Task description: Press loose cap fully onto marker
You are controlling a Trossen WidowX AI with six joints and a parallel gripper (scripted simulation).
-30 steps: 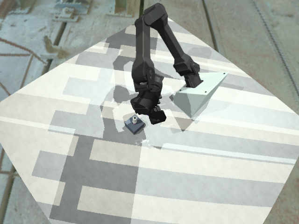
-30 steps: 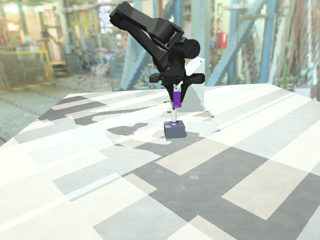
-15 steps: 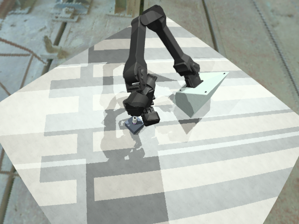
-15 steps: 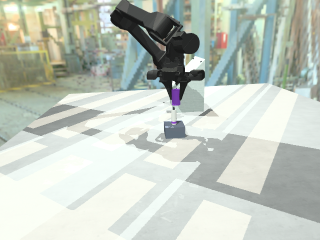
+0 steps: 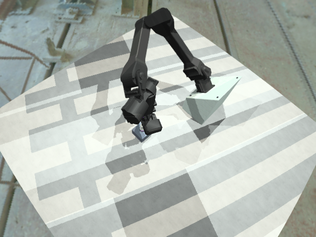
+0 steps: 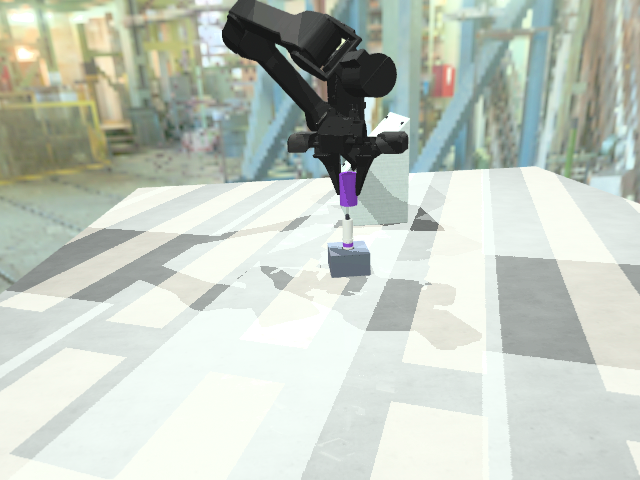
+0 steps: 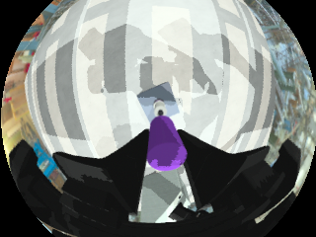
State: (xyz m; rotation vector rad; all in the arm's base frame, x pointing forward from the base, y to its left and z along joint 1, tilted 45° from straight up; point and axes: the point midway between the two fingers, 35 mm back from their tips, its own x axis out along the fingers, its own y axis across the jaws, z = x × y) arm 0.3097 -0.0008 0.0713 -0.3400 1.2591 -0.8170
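Right now the dark grey holder block is 11 cm below my gripper tip and 1 cm ahead of it. From my gripper tip the other things lie so: purple cap: 1 cm above.
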